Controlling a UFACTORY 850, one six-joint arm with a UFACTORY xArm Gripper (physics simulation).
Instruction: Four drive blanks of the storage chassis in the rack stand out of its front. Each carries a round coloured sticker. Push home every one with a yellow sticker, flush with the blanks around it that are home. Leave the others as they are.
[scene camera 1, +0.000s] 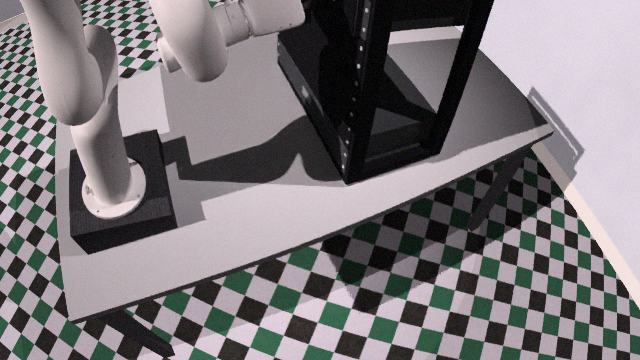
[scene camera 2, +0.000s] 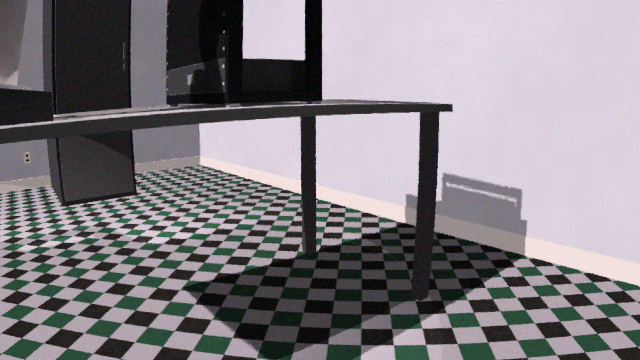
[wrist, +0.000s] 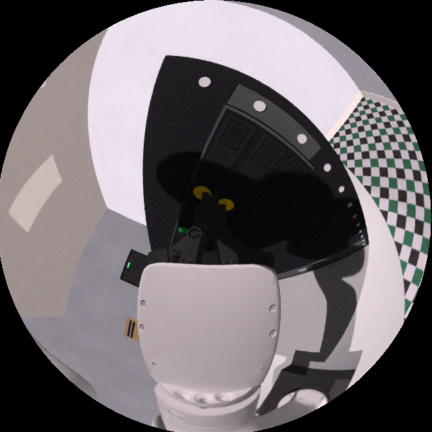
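In the wrist view the storage chassis (wrist: 240, 95) sits in the black rack (wrist: 165, 115) (scene camera 1: 452, 75) (scene camera 2: 313, 50), its front largely in dark shadow. One yellow sticker (wrist: 202, 192) shows just beyond my fingertips. A second yellow sticker (wrist: 226, 204) is to the right of them, partly covered. A green sticker (wrist: 183, 230) is at the lower left, beside my finger linkage. My gripper (wrist: 210, 200) is shut and empty, its tips at or close to the chassis front between the yellow stickers; contact cannot be told. A fourth sticker and how far each blank stands out are not discernible.
The rack stands on the grey table (scene camera 1: 250, 220) (scene camera 2: 380, 108). The arm's base sits on a black block (scene camera 1: 160, 200). A dark cabinet (scene camera 2: 92, 60) stands beyond the table. A lower unit (scene camera 1: 312, 102) fills the rack's bottom. The arm's wrist (scene camera 1: 275, 17) is close to the rack front.
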